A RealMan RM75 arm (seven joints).
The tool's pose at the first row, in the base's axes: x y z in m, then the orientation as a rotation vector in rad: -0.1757 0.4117 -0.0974 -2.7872 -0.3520 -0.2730
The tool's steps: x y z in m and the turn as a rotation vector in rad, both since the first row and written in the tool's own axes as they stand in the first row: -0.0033 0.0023 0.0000 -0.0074 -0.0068 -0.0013; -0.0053 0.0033 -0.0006 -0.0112 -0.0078 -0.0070; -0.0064 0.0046 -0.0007 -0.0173 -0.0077 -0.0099; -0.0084 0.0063 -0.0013 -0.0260 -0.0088 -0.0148; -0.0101 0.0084 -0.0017 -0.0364 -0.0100 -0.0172; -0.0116 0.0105 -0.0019 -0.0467 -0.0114 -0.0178; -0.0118 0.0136 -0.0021 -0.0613 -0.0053 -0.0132; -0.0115 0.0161 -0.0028 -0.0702 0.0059 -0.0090; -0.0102 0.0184 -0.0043 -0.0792 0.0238 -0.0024; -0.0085 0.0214 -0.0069 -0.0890 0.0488 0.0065; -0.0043 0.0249 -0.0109 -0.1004 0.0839 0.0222; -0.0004 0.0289 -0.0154 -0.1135 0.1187 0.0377; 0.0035 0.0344 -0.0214 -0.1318 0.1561 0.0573; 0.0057 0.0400 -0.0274 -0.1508 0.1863 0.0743
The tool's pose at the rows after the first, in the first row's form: -0.1782 0.4089 -0.0988 -2.7959 -0.3551 -0.2657; -0.1799 0.4074 -0.0990 -2.7993 -0.3633 -0.2666; -0.1806 0.4059 -0.0995 -2.8049 -0.3671 -0.2689; -0.1822 0.4037 -0.0999 -2.8132 -0.3739 -0.2707; -0.1833 0.4013 -0.1005 -2.8234 -0.3772 -0.2722; -0.1842 0.3990 -0.1012 -2.8337 -0.3780 -0.2730; -0.1836 0.3960 -0.1020 -2.8472 -0.3694 -0.2842; -0.1827 0.3936 -0.1020 -2.8537 -0.3603 -0.3012; -0.1811 0.3912 -0.1010 -2.8587 -0.3460 -0.3272; -0.1790 0.3879 -0.0990 -2.8625 -0.3266 -0.3630; -0.1747 0.3843 -0.0953 -2.8651 -0.2947 -0.4117; -0.1705 0.3799 -0.0914 -2.8683 -0.2627 -0.4607; -0.1662 0.3737 -0.0865 -2.8748 -0.2236 -0.5139; -0.1635 0.3670 -0.0820 -2.8832 -0.1896 -0.5580
